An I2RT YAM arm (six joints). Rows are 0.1 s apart.
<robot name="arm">
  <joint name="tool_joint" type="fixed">
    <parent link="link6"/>
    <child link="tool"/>
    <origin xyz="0 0 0" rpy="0 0 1.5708"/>
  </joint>
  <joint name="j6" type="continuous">
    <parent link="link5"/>
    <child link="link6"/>
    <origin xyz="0.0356 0 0.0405" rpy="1.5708 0 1.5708"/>
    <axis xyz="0 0 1"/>
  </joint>
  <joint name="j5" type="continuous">
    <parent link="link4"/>
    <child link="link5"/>
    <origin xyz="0.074 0.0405 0.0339" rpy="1.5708 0 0"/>
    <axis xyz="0 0 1"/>
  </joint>
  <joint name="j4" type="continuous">
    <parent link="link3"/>
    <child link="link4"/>
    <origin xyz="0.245 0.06 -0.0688"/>
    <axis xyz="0 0 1"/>
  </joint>
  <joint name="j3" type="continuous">
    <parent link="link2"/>
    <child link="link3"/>
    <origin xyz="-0.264 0 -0.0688" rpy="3.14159 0 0"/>
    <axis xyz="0 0 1"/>
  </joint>
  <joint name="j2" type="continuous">
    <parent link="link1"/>
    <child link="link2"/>
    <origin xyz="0.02 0.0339 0.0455" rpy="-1.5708 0 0"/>
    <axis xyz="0 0 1"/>
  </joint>
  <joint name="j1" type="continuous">
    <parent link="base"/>
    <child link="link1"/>
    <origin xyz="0 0 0.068"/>
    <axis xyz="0 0 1"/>
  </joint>
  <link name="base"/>
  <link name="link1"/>
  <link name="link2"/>
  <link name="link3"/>
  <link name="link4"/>
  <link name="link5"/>
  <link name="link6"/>
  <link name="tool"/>
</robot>
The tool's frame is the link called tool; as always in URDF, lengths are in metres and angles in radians. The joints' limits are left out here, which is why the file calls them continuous.
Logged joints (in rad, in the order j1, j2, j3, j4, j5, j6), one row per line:
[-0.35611 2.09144 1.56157 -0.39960 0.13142 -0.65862]
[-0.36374 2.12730 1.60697 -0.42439 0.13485 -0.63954]
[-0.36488 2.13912 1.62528 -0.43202 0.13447 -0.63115]
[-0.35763 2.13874 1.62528 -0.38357 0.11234 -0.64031]
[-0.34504 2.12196 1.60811 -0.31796 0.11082 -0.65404]
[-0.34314 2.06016 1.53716 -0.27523 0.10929 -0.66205]
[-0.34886 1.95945 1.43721 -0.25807 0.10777 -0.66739]
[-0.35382 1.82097 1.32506 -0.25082 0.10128 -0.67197]
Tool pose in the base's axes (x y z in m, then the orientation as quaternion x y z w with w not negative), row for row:
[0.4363 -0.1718 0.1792 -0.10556 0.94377 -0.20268 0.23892]
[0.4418 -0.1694 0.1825 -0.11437 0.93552 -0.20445 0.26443]
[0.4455 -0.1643 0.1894 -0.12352 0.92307 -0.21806 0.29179]
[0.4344 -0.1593 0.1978 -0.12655 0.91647 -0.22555 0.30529]
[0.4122 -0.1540 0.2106 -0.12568 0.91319 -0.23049 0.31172]
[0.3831 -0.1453 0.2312 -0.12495 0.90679 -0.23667 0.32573]
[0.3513 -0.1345 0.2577 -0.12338 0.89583 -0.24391 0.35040]
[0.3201 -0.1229 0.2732 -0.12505 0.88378 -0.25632 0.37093]
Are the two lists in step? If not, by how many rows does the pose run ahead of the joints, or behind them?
The pose runs 2 rows ahead of the joints: the pose in row i belongs to the joints in row i + 2.
